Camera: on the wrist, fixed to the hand. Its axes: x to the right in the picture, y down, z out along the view.
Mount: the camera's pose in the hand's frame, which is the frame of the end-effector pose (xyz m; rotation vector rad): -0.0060 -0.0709 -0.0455 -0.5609 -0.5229 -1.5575
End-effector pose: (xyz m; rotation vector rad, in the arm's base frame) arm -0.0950 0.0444 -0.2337 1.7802 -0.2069 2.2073
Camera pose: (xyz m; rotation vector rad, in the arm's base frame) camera -0.1137 0.1240 -0.2549 1.2840 0.3354 0.5108
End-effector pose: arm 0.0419 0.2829 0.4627 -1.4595 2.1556 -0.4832
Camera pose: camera 0.0713 0.2634 0.5394 -2.9403 0.3926 0.1065
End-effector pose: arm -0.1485 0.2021 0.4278 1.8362 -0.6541 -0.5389
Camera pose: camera -0.1110 0.2579 0.3767 1.3230 0.7462 -1.9859
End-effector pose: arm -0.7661 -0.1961 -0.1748 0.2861 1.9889 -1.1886
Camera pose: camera -0.8239 -0.1956 -0.1132 -1.9286 1.7577 -1.1670
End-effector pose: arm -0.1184 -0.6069 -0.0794 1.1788 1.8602 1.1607
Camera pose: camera -0.1797 -0.6425 -0.1254 -0.3716 1.2566 0.2970
